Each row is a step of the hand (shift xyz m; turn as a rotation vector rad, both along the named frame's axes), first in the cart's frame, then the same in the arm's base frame.
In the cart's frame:
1: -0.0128 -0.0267 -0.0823 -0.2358 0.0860 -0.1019
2: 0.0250 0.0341 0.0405 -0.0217 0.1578 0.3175
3: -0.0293 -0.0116 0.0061 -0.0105 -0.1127 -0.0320
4: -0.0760 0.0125 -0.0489 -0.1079 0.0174 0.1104
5: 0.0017 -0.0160 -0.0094 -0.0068 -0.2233 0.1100
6: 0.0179 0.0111 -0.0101 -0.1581 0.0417 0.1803
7: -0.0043 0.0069 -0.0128 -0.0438 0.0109 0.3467
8: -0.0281 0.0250 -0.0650 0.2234 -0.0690 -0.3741
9: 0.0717 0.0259 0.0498 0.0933 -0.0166 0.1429
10: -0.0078 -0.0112 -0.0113 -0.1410 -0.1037 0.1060
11: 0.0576 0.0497 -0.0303 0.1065 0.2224 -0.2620
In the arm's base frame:
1: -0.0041 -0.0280 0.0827 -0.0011 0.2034 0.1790
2: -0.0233 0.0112 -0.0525 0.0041 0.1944 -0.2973
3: 0.0250 0.0178 0.0095 0.0833 -0.0648 0.0520
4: 0.0058 0.0524 0.0744 0.0771 0.1241 -0.0528
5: 0.0085 -0.0130 0.0103 0.2248 -0.0912 -0.0560
6: -0.0209 -0.0104 -0.0009 0.1071 0.1961 -0.0965
7: -0.0085 0.0037 0.0120 0.1435 0.1361 -0.2883
8: -0.0322 0.0180 0.0654 -0.1887 -0.3159 0.2433
9: -0.0344 -0.0270 -0.0799 0.0256 -0.0422 -0.1642
10: 0.0082 -0.0035 0.0153 0.1880 0.0797 -0.0138
11: -0.0777 -0.0248 -0.0071 -0.3274 -0.0287 0.1463

